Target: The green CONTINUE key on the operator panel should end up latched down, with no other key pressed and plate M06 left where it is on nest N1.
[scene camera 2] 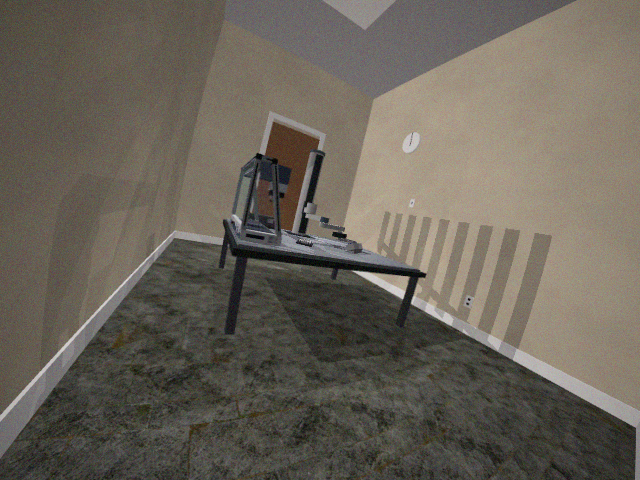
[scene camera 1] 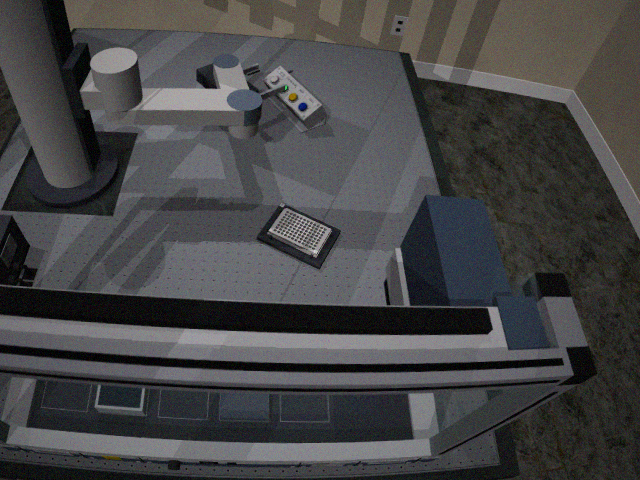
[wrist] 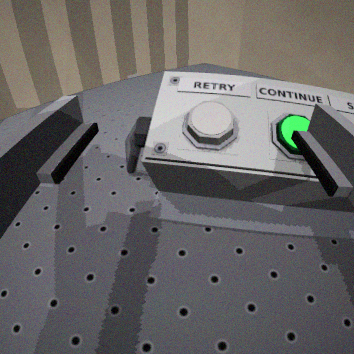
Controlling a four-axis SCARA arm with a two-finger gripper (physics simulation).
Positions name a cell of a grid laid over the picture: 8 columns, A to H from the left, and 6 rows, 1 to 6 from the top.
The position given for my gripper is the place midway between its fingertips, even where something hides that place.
Observation:
My gripper (scene camera 1: D1) touches a green CONTINUE key (wrist: G3). Further things: a well plate (scene camera 1: D3).
My gripper also shows in the wrist view (wrist: E2). The wrist view does not show the well plate: it is out of frame.

